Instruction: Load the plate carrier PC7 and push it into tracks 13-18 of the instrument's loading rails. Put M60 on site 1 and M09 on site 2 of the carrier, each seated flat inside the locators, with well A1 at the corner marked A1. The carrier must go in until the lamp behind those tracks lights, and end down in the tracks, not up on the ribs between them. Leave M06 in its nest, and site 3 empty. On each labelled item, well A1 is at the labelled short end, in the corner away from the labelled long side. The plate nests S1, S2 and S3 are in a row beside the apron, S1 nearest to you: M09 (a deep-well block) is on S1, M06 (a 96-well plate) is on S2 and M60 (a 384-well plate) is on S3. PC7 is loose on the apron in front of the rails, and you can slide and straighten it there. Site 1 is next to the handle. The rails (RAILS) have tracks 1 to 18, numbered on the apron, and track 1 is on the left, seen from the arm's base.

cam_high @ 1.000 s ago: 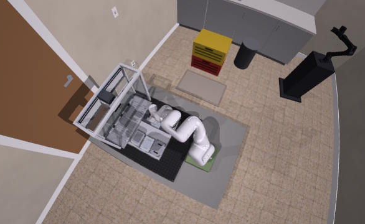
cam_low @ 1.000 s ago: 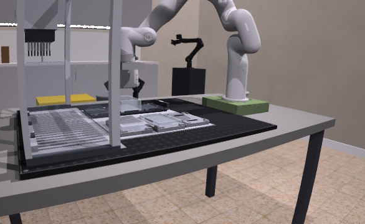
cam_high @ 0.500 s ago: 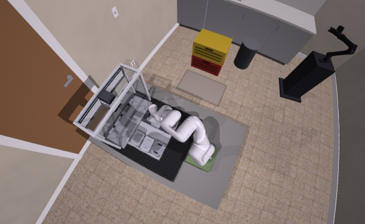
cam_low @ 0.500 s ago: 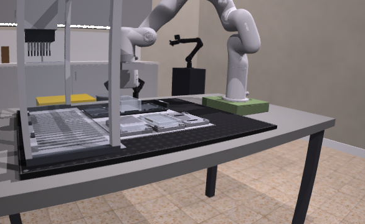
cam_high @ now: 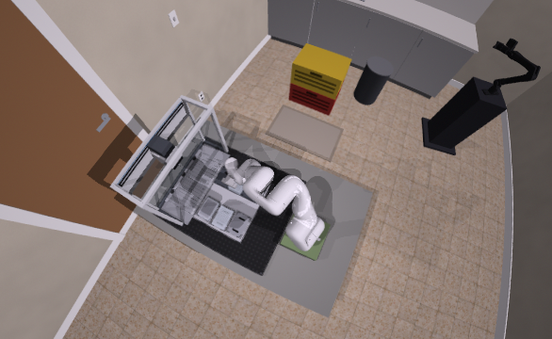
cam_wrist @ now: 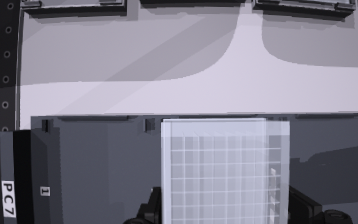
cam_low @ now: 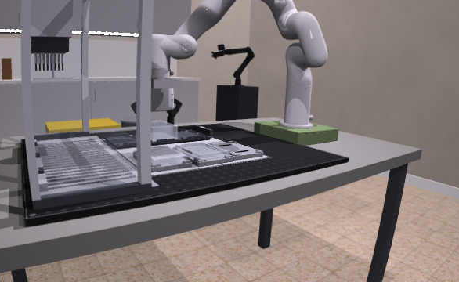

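Now: the deep-well block M09 20 mm below my hand. Round my hand: plate carrier PC7: 10 mm behind, 30 mm below; then plate nest S1: 80 mm behind, 260 mm to the left, 40 mm below; then frame post: 270 mm ahead, 350 mm to the left, 210 mm above.
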